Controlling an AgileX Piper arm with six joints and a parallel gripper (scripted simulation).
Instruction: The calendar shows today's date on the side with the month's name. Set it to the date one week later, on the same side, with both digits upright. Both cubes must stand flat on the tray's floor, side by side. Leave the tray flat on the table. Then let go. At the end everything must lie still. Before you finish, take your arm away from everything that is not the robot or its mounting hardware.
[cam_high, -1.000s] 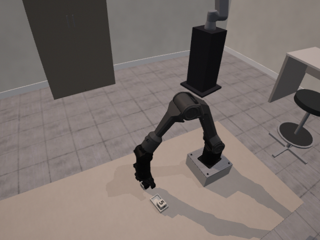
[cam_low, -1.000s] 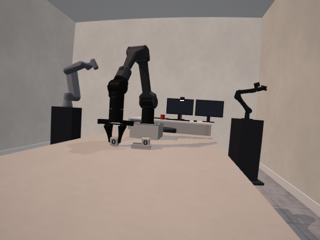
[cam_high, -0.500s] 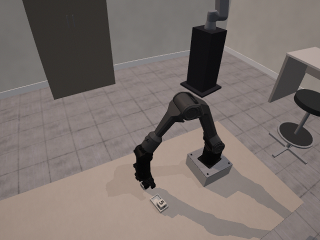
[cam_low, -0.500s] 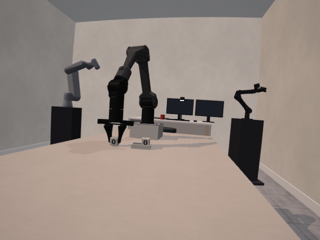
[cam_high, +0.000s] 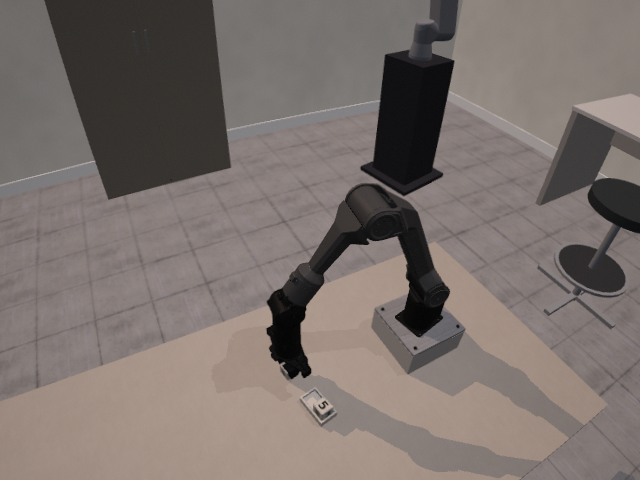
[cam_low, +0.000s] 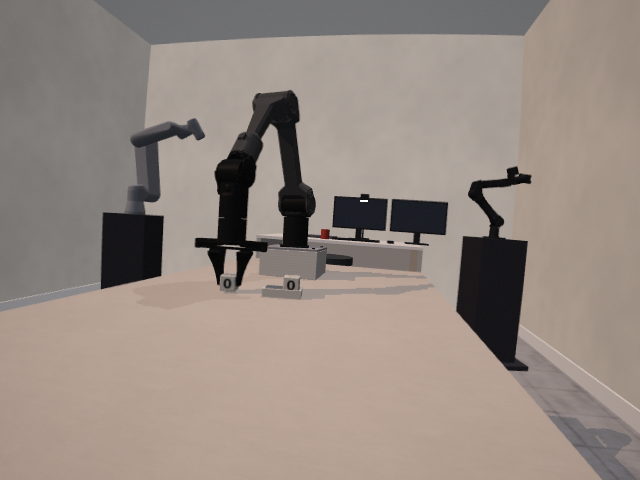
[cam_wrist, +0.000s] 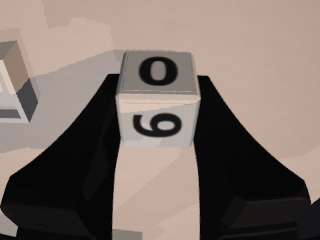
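My hand is right at the white number cube. From my hand the other things lie so: tray 11 cm to the left, 1 cm below.
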